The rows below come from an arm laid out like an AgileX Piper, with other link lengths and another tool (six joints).
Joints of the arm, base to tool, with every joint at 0 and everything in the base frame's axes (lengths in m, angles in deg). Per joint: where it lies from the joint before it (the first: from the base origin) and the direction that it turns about. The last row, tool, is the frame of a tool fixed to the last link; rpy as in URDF.
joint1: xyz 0 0 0.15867 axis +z
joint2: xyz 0 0 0 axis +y
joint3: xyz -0.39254 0 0.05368 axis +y
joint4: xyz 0.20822 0 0.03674 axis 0.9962 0 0.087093
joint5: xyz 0 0 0 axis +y
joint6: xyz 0.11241 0 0.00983 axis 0.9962 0 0.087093
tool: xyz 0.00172 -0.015 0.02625 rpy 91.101 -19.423 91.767
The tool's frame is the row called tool.
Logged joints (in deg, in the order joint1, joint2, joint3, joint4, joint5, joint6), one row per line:
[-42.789 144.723 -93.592 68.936 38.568 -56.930]
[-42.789 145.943 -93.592 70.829 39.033 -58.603]
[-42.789 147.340 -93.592 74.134 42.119 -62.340]
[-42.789 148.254 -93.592 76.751 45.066 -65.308]
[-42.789 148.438 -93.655 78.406 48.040 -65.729]
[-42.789 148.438 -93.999 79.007 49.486 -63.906]
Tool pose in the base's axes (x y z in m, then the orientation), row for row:
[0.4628 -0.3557 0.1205 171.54 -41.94 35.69]
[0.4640 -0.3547 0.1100 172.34 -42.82 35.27]
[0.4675 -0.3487 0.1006 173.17 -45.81 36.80]
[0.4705 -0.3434 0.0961 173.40 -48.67 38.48]
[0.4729 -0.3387 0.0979 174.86 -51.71 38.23]
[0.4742 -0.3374 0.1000 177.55 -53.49 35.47]
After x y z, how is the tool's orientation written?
As angles about the fixed x, y, z axes (roll, pitch, yaw), in degrees.
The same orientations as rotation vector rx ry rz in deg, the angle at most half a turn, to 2 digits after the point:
[-156.67 -45.58 -63.20]
[-155.65 -45.02 -63.81]
[-151.63 -46.23 -66.52]
[-147.99 -47.36 -69.28]
[-144.57 -46.61 -71.77]
[-142.96 -44.03 -72.77]

